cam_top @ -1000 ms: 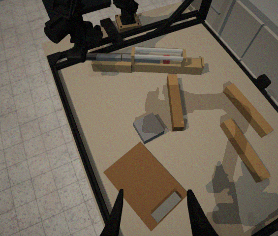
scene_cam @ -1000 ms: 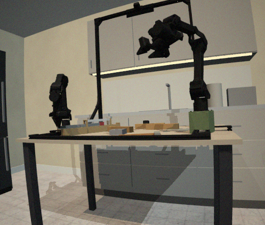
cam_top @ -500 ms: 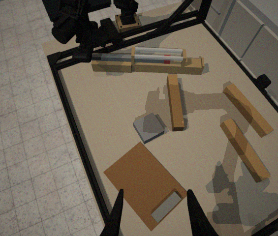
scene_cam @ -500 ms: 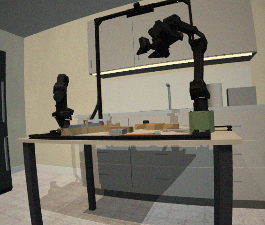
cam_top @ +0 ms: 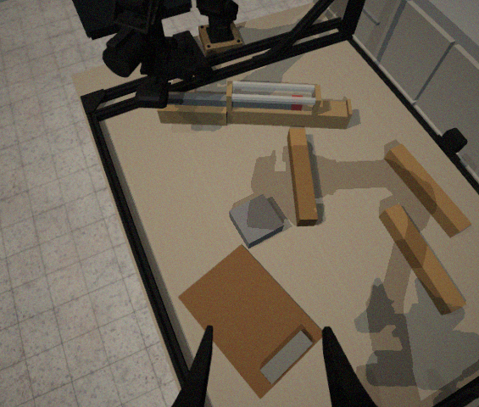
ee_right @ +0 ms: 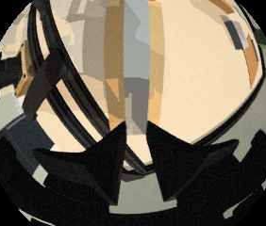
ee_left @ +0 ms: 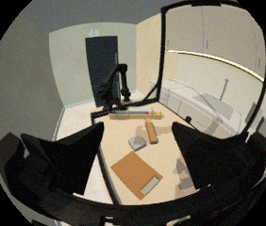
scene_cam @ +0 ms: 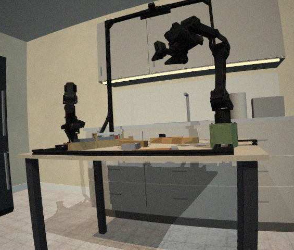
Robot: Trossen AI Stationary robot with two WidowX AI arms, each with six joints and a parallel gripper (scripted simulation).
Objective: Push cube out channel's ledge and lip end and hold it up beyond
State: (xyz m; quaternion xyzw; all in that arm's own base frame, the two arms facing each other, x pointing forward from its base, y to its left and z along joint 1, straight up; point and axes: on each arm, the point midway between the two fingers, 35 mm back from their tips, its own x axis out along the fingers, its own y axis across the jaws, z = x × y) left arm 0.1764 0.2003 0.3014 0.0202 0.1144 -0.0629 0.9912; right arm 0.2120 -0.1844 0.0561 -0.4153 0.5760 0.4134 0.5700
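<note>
Right now my right hand is 29 cm past the red cube, 10 cm to the right of it and 3 cm above it. Round my right hand: grey block 12 cm behind, 34 cm to the left, 7 cm below.
</note>
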